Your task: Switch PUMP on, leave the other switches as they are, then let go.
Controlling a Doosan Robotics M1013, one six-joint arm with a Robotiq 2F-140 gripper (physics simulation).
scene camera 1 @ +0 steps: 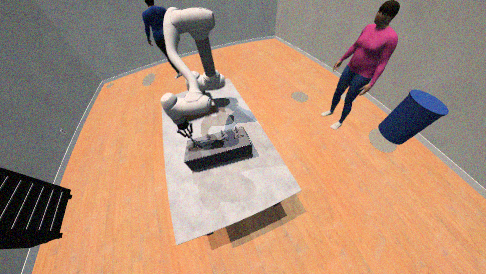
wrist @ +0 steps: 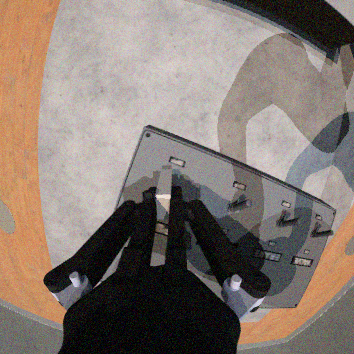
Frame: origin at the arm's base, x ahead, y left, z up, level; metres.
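Where they show: gripper, fingertip midpoint: [scene camera 1: 191,139] [wrist: 166,179].
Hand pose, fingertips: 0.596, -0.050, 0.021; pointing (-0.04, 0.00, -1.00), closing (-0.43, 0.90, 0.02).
Observation:
Things, the pixels of their top centre, and the offset from my fingertips, as dx, dy, dz. "*": a spot on its surface instead. Level surfaces: height alone.
- small plate at a spot on its surface: [wrist: 177,161] * -0.018, +0.010, -0.045
- nearest at its top centre: [wrist: 244,211] -0.002, +0.129, +0.009
- pale table at its surface level: dz -0.118
The grey switch panel [scene camera 1: 219,160] [wrist: 155,147] stands on the table. My gripper [scene camera 1: 193,143] [wrist: 166,179] is shut and empty, with its fingertips low over the panel's left end in the wrist view. The PUMP switch is at that end; its lever is hidden behind the fingers, so its position cannot be told. A small plate [wrist: 177,161] shows above the fingertips. Three other levers show to the right: the nearest [wrist: 240,203], the middle one [wrist: 287,219] and the far one [wrist: 322,231]. The labels below them are partly shaded and hard to read.
The pale table [scene camera 1: 187,215] [wrist: 75,100] carries the panel and the arm. A person in pink [scene camera 1: 371,57] and a blue drum [scene camera 1: 412,120] are at the right. A person in blue [scene camera 1: 156,25] stands behind the arm. A black slatted structure [scene camera 1: 61,212] is at the left.

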